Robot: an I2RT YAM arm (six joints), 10 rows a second.
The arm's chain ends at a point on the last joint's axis. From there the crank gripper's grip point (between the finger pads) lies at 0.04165 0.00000 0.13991 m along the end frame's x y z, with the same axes.
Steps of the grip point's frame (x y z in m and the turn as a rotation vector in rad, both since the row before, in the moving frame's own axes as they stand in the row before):
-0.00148 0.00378 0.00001 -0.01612 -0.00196 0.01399
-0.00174 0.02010 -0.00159 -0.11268 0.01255 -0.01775
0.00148 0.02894 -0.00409 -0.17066 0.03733 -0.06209
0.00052 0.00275 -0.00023 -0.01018 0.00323 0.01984
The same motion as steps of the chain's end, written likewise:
-0.00119 0.00094 -0.00005 -0.01612 -0.00196 0.01399
-0.00362 0.00515 -0.00021 -0.11268 0.01255 -0.01775
-0.00434 0.00806 -0.00064 -0.17066 0.03733 -0.06209
0.00009 0.00050 -0.00008 -0.01018 0.00323 0.01984

